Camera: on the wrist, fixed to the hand. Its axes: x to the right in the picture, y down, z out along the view.
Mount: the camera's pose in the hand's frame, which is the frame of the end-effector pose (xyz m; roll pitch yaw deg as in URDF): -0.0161 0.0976 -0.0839 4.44 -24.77 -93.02
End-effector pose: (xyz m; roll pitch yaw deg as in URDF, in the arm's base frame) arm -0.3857 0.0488 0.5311 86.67 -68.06 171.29
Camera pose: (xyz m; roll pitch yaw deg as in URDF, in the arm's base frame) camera -0.3084 -0.0535 0.5508 82.23 21.93 140.78
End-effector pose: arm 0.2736 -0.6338 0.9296 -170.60 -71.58 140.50
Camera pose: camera 0.3964 -0.5925 0.9354 111.06 7.42 -143.30
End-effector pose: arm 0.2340 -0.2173 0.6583 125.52 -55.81 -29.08
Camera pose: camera 0.1391 -0.1512 0.7170 100.62 36.23 -15.76
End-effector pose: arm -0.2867 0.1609 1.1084 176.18 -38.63 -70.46
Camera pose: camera -0.3963 0.1951 1.1688 141.72 23.81 2.94
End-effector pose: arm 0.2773 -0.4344 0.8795 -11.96 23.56 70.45
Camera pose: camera 0.1851 -0.4607 0.7922 -23.75 -34.55 -5.85
